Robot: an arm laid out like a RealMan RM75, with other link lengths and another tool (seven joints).
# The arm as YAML. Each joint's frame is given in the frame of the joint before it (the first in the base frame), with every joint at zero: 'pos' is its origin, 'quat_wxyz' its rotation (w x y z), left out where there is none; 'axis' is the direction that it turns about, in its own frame. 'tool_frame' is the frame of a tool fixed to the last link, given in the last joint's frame.
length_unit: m
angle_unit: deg
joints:
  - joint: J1
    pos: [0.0, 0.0, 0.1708]
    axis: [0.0, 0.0, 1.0]
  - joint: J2
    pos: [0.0, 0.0, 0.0]
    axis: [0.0, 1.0, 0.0]
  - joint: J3
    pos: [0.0, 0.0, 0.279]
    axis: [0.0, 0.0, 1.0]
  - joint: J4
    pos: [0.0, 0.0, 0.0]
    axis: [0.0, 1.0, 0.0]
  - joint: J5
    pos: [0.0, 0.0, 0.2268]
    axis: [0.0, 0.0, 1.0]
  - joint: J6
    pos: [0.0, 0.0, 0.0]
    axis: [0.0, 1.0, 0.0]
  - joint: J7
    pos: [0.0, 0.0, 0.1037]
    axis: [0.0, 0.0, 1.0]
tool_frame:
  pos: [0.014, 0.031, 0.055]
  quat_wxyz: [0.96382, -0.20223, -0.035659, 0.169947]
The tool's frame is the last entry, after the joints.
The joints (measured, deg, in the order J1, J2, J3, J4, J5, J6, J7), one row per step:
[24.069, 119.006, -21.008, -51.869, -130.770, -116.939, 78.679]
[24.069, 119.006, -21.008, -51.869, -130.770, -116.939, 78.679]
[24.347, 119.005, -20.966, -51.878, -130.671, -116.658, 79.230]
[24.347, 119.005, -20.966, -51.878, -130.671, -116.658, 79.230]
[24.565, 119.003, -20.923, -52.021, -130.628, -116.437, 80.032]
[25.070, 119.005, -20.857, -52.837, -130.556, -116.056, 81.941]
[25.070, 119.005, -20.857, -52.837, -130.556, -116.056, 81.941]
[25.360, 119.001, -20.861, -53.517, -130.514, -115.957, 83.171]
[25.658, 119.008, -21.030, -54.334, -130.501, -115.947, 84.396]
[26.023, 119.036, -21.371, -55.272, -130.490, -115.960, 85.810]
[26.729, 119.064, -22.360, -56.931, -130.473, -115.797, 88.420]
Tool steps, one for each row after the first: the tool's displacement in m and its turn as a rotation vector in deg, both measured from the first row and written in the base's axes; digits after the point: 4 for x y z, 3 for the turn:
[0.0000, 0.0000, 0.0000, 0.000, 0.000, 0.000]
[-0.0012, 0.0023, 0.0001, 0.079, 0.043, -0.323]
[-0.0012, 0.0023, 0.0001, 0.079, 0.043, -0.323]
[-0.0023, 0.0043, 0.0007, 0.048, 0.040, -0.877]
[-0.0050, 0.0089, 0.0032, 0.098, -0.270, -1.988]
[-0.0050, 0.0089, 0.0032, 0.098, -0.270, -1.988]
[-0.0068, 0.0116, 0.0053, 0.088, -0.526, -2.603]
[-0.0090, 0.0141, 0.0075, -0.048, -0.912, -3.054]
[-0.0118, 0.0169, 0.0096, -0.333, -1.380, -3.475]
[-0.0175, 0.0227, 0.0127, -0.968, -2.441, -4.153]

